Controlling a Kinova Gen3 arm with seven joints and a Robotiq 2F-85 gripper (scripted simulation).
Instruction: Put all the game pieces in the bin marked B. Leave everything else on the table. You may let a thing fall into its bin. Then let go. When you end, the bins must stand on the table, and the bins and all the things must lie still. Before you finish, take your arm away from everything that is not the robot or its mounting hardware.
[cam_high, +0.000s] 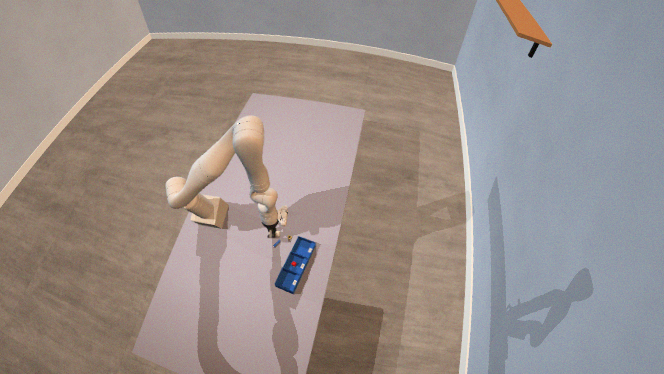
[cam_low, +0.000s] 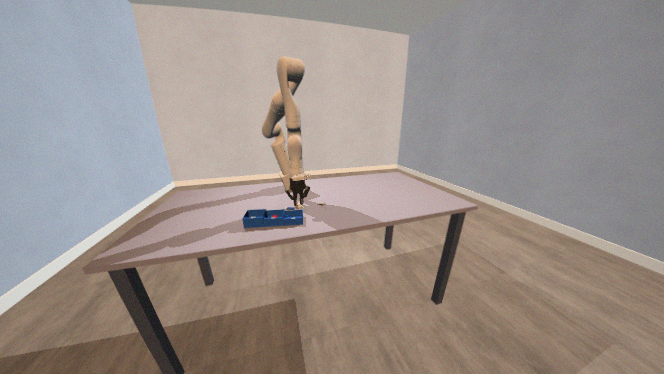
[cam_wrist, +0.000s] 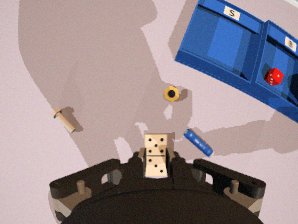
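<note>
The blue stick is 5 cm to the right of my hand, 2 cm below it and 2 cm ahead of it. From my hand the other things lie so: peg: 13 cm to the left, 2 cm below, 2 cm ahead; brass ring: 7 cm ahead, 2 cm below; white domino: 2 cm below.
</note>
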